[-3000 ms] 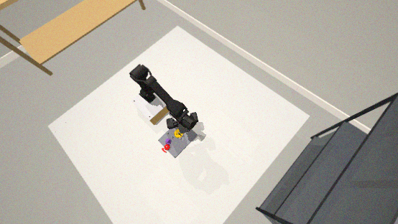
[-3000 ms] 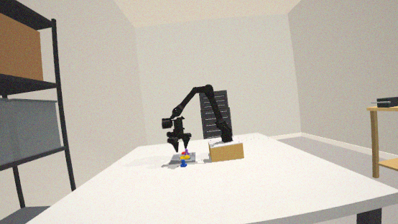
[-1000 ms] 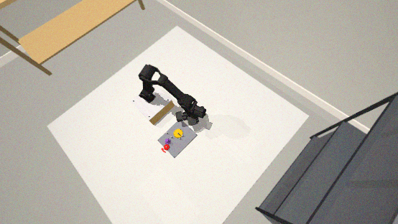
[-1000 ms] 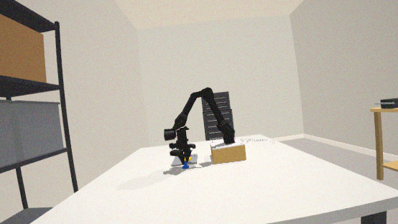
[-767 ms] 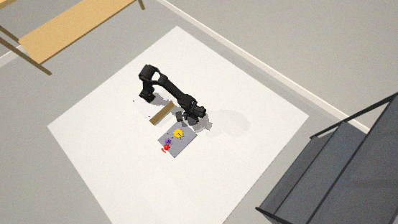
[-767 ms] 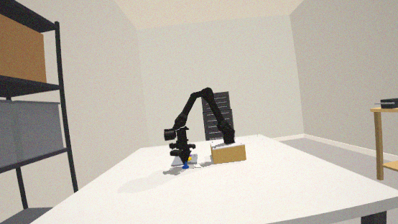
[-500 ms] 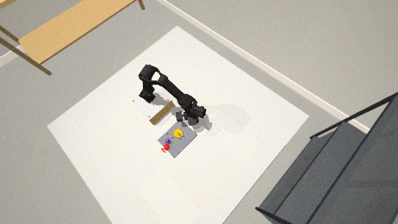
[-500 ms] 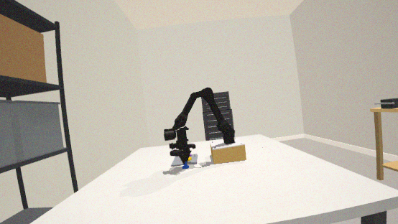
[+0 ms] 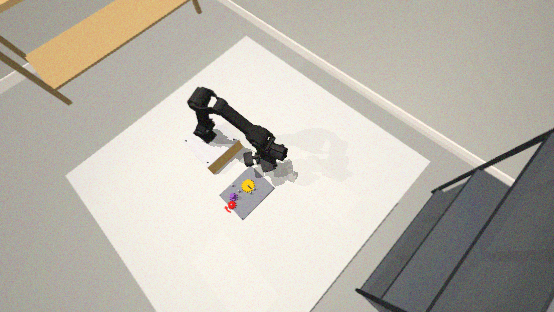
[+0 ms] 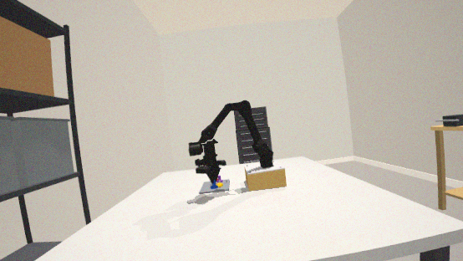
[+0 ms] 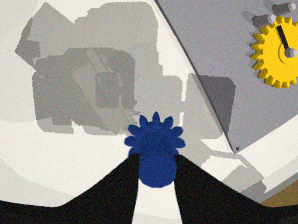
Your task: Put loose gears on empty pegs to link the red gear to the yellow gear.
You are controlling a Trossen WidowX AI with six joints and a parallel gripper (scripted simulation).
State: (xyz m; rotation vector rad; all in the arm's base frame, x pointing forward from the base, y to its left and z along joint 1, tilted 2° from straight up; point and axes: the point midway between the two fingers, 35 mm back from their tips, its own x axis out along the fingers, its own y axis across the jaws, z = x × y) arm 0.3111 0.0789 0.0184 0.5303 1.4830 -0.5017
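My gripper tip is 3 cm past the purple gear, 22 cm to the left of it and 5 cm above it. The rest, counted from my gripper tip: red gear: 1 cm behind, 25 cm to the right, 5 cm below; then blue gear: 1 cm below; then yellow gear: 1 cm behind, 14 cm to the right, 5 cm below.
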